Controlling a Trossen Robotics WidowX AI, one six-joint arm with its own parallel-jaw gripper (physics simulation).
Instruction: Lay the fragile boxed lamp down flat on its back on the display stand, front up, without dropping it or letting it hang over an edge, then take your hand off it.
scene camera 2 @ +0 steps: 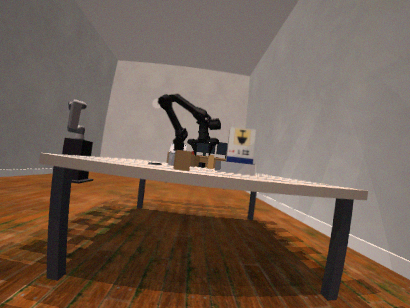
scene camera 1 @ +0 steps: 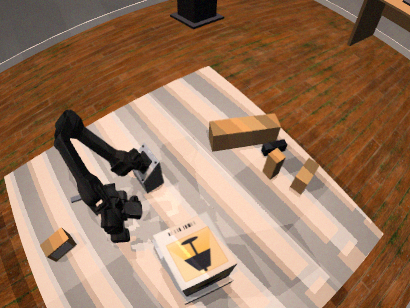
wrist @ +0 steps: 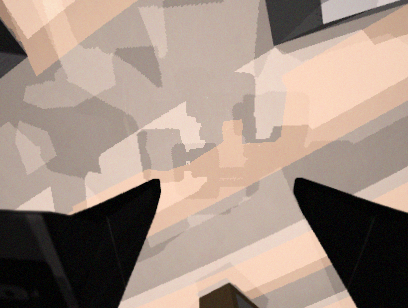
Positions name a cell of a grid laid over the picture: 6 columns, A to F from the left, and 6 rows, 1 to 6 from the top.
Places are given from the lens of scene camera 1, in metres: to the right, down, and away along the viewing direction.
boxed lamp (scene camera 1: C5): -0.02, 0.26, 0.67
